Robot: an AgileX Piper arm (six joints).
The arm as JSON. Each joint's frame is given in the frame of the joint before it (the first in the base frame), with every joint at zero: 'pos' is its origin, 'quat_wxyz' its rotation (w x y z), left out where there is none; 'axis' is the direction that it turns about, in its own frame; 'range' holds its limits. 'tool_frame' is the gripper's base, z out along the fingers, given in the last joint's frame.
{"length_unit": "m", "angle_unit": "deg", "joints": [
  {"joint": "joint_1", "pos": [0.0, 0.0, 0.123], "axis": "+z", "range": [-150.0, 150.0]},
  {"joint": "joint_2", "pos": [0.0, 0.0, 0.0], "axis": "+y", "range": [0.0, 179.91]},
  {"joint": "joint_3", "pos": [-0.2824, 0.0, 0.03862], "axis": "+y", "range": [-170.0, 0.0]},
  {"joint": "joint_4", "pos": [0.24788, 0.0, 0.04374], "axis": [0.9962, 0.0, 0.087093], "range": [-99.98, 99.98]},
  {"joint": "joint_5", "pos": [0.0, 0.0, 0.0], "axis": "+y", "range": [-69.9, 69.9]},
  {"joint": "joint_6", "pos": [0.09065, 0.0, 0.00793], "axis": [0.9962, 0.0, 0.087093], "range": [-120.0, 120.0]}
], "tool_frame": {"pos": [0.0, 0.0, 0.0], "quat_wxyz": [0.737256, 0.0, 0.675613, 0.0]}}
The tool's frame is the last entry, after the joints.
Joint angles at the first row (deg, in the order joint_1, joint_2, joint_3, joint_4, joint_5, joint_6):
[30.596, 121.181, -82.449, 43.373, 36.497, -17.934]
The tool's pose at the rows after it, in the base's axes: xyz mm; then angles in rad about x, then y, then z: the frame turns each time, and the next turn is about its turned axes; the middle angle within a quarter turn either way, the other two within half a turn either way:
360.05, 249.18, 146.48, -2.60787, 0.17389, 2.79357
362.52, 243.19, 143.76, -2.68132, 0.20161, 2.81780
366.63, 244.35, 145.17, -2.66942, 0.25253, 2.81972
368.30, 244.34, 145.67, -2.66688, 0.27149, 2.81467
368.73, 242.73, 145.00, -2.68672, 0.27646, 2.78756
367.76, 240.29, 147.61, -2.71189, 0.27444, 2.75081
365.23, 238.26, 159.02, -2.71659, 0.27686, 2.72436
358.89, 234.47, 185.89, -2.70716, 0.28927, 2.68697
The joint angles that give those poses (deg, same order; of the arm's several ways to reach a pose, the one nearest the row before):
[30.596, 121.181, -82.450, 35.523, 36.212, -11.974]
[30.597, 121.181, -82.448, 28.075, 35.408, -5.328]
[30.711, 121.181, -82.449, 27.960, 32.372, -4.869]
[30.710, 121.181, -82.450, 27.732, 31.284, -4.928]
[30.710, 121.180, -82.448, 25.554, 31.283, -4.928]
[30.710, 120.664, -82.448, 22.747, 32.258, -4.928]
[30.710, 119.003, -82.448, 21.257, 33.747, -4.928]
[30.710, 115.165, -82.449, 19.767, 36.497, -4.928]

